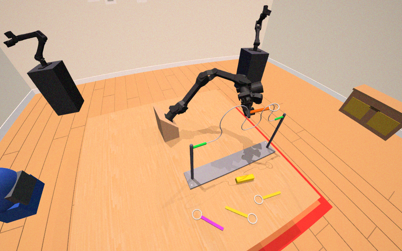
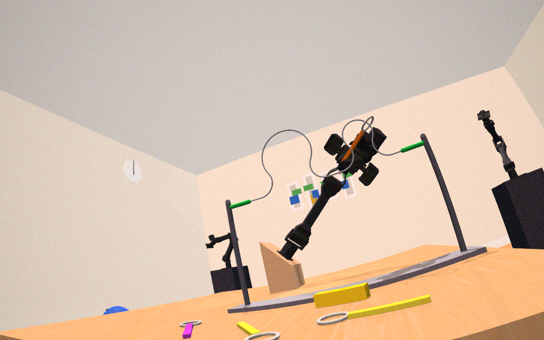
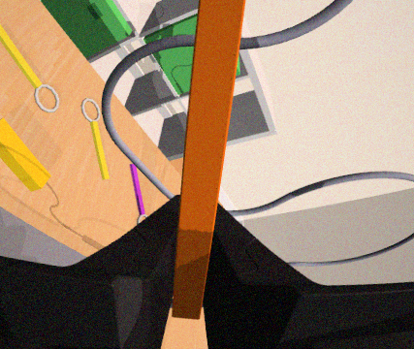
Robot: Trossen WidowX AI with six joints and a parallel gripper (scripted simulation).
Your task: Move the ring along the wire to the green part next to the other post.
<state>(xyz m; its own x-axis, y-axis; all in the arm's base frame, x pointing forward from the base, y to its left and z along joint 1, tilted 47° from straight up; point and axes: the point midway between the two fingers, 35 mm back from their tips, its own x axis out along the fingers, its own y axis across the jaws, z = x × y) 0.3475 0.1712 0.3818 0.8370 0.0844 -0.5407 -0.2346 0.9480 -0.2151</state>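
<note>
My gripper tip is 1 cm short of the orange-handled ring, 8 cm to the right of it and 5 cm below it. Also, from my gripper tip: yellow block: 17 cm ahead, 4 cm to the right, 33 cm below; then magenta-handled ring: 30 cm ahead, 33 cm to the right, 34 cm below; then yellow-handled ring: 31 cm ahead, 2 cm to the left, 34 cm below.
</note>
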